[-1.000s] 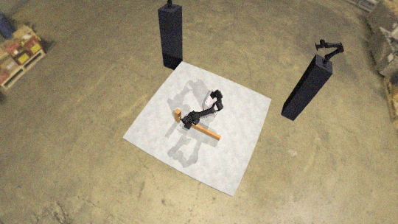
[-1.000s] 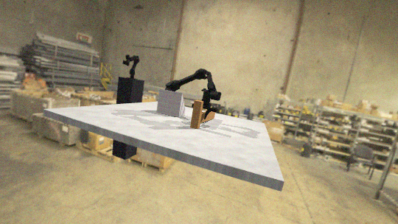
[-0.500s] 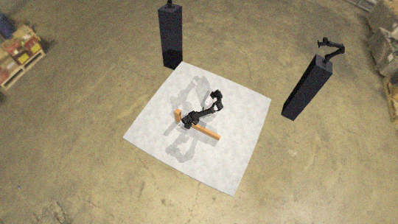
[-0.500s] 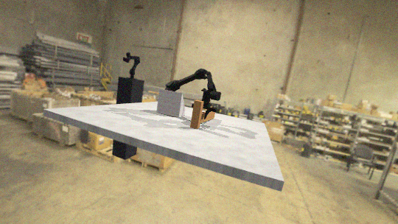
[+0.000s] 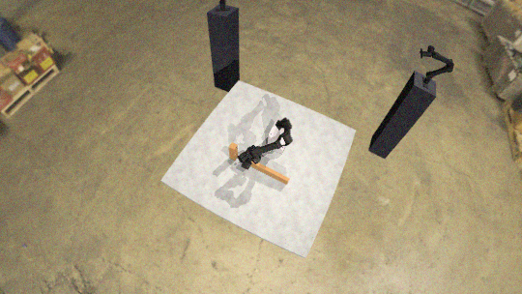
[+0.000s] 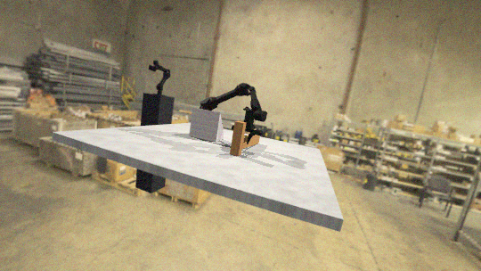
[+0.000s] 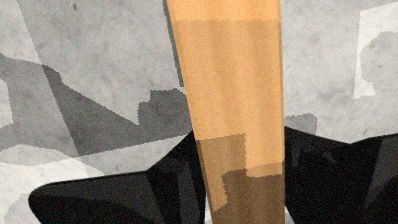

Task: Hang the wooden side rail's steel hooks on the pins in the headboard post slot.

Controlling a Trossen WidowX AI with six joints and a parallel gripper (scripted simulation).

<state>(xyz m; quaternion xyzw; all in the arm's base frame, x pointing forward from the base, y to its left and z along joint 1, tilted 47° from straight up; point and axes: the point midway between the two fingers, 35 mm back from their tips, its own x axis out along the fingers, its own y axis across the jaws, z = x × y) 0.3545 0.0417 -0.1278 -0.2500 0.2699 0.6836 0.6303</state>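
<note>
Now: gripper tip 150 mm to the left of the wooden headboard post and 40 mm below it.
</note>
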